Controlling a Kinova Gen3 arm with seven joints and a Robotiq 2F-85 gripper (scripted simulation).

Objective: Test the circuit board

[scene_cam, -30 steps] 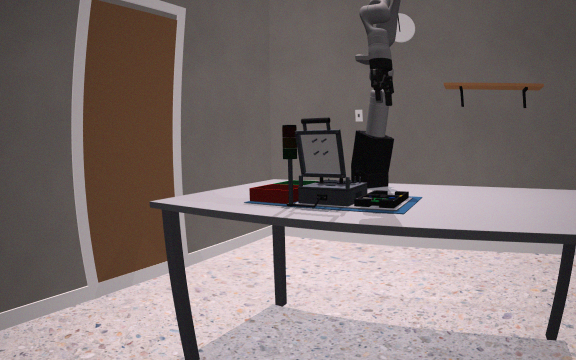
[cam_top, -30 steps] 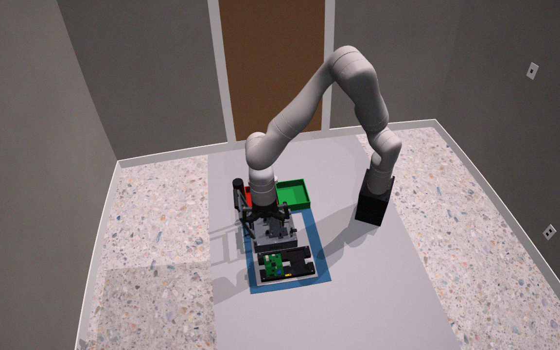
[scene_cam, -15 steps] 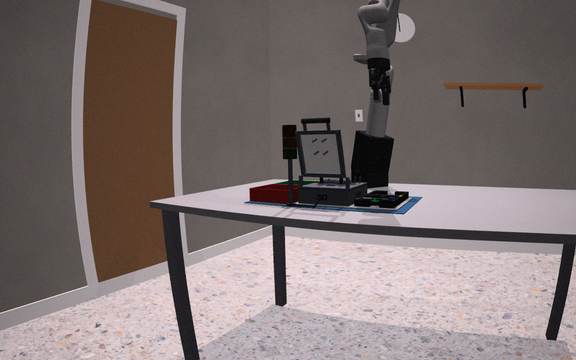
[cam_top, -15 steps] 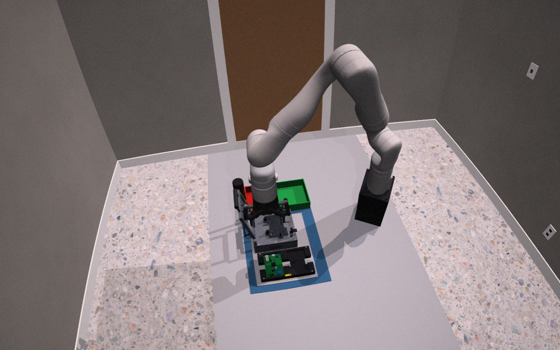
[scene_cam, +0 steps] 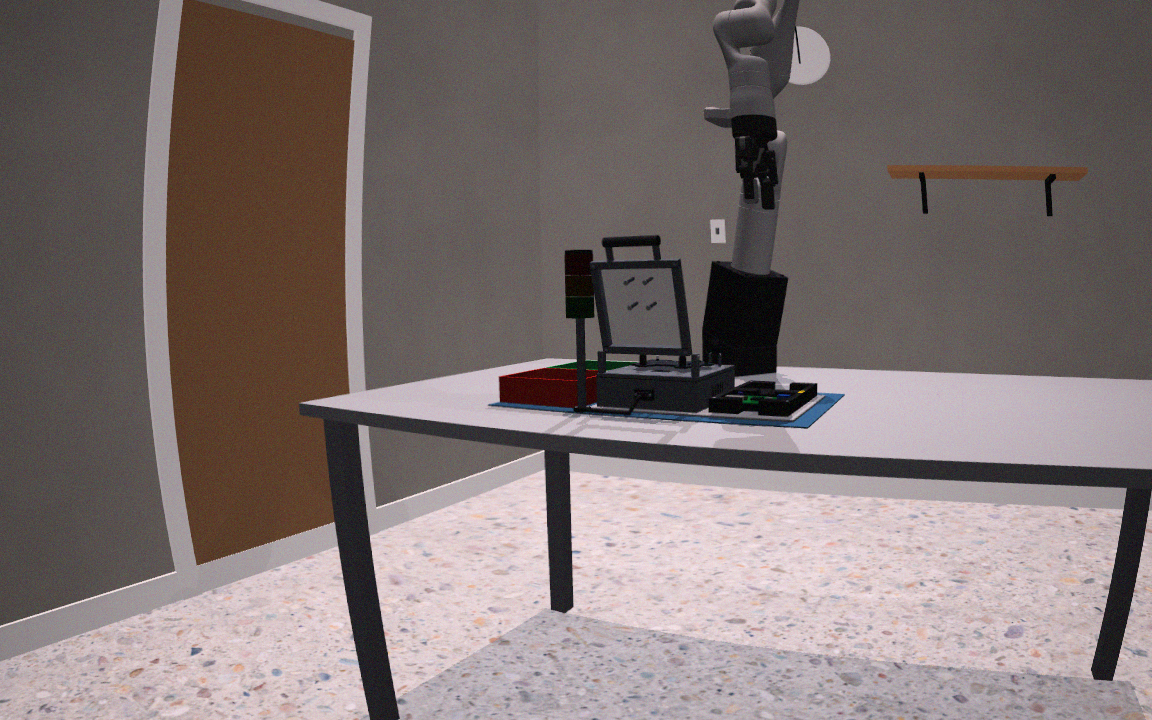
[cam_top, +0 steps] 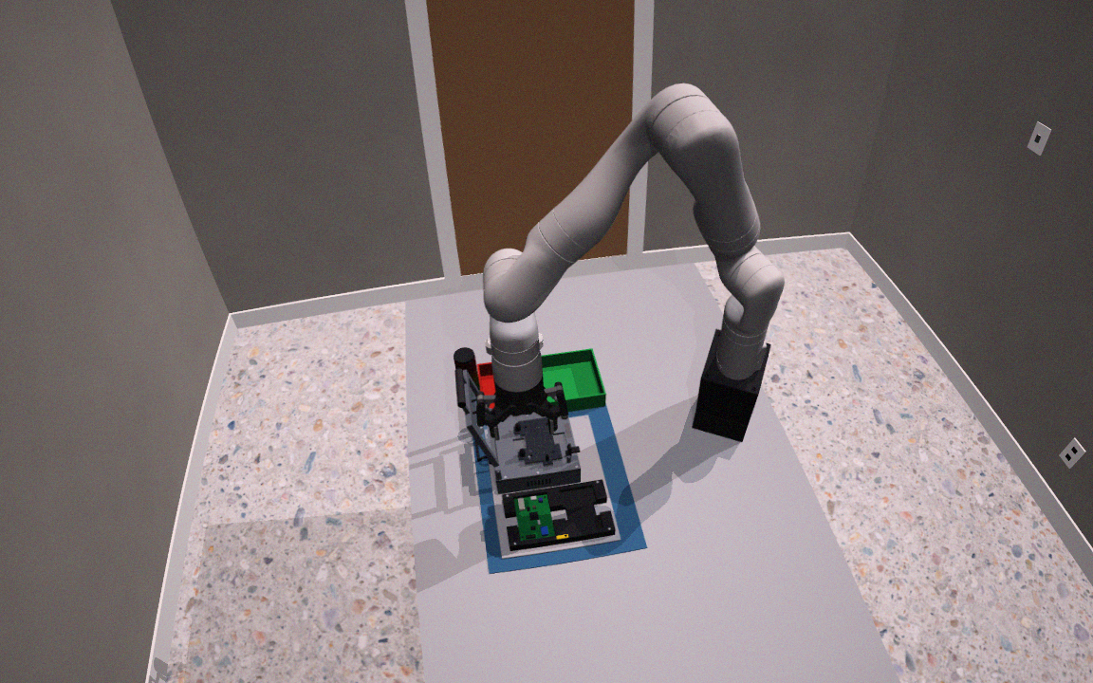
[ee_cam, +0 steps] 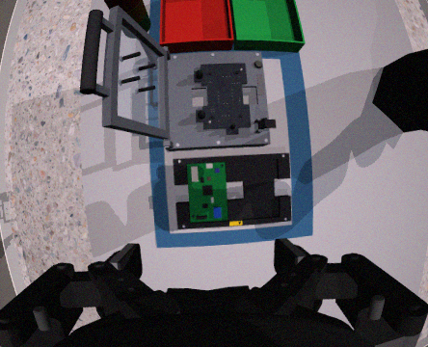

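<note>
My hand is 10 mm to the left of the green circuit board and 310 mm above it. Also, from my hand: red bin 40 mm ahead, 380 mm to the right, 320 mm below; latch hook 90 mm behind, 130 mm to the right, 240 mm below; lid 100 mm ahead, 170 mm to the right, 150 mm below.
</note>
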